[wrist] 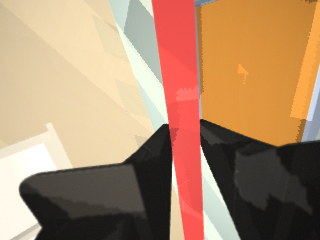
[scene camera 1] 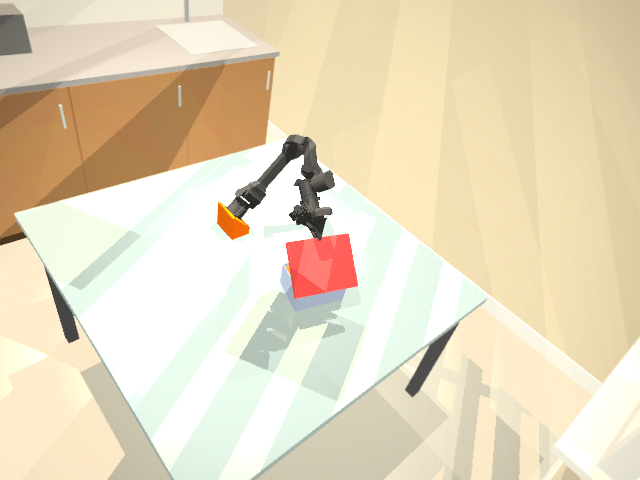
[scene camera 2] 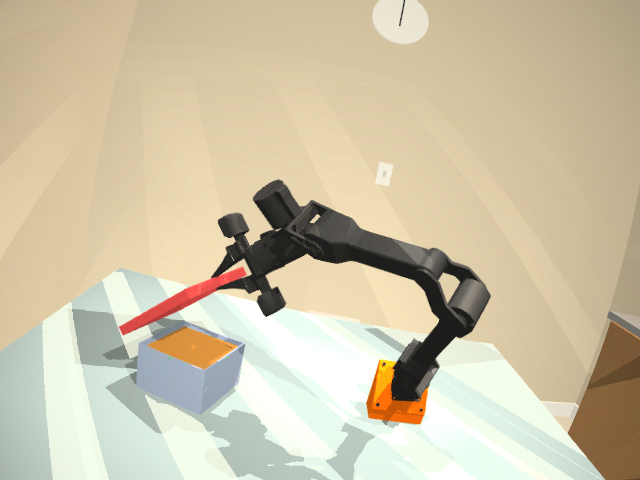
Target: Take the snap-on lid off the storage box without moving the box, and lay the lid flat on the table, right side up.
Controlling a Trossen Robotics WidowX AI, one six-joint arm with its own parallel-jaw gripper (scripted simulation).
Path:
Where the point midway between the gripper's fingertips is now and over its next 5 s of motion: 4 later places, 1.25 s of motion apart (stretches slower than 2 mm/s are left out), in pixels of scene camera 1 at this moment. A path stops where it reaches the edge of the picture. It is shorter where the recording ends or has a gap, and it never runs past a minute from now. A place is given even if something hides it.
My gripper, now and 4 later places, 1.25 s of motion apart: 318,240; 303,241; 281,243; 259,245; 236,248

